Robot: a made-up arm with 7 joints.
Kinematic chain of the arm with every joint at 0, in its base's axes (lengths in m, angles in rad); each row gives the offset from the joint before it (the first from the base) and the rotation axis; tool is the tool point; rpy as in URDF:
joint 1: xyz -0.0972 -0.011 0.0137 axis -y
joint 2: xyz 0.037 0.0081 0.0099 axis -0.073 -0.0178 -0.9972
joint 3: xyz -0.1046 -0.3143 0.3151 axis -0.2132 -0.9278 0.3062
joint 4: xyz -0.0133 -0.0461 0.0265 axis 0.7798 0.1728 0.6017
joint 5: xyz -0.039 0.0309 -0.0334 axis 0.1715 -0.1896 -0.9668
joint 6: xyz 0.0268 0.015 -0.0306 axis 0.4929 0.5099 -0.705
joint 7: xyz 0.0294 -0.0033 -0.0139 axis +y
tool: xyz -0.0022 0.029 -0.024 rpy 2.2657 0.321 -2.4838
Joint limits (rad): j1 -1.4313..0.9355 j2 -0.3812..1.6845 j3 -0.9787..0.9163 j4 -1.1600..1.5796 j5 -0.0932..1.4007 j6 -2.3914..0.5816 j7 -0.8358..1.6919
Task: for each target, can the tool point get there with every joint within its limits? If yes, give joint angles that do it. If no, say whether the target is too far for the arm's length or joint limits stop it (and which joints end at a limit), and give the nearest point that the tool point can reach.
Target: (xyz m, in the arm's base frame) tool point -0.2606 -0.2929 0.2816
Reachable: yes | joints 0.2597 -0.0136 -0.4186 0.8096 1.1161 -0.9387 0.5758
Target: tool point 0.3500 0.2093 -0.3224
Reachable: no: joint limits stop it (at a limit: joint 1, joint 2, joint 5, joint 6, joint 7) | nearest point 0.2429 0.1961 0.2139 | short by 0.547 m
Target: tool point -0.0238 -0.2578 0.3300
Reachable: yes | joints -0.7137 0.1976 -0.8360 0.3113 0.7222 -1.0958 0.3480
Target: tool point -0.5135 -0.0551 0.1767
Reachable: yes | joints 0.2570 1.1236 -0.5206 -0.7642 0.5579 0.1092 -0.2417
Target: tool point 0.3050 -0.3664 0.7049
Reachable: no: too far | nearest point 0.1570 -0.2409 0.4506 | short by 0.320 m
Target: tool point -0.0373 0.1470 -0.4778
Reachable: no: joint limits stop it (at a limit: joint 1, joint 5, joint 6, joint 7) | nearest point -0.4587 0.1540 -0.1076 | short by 0.561 m
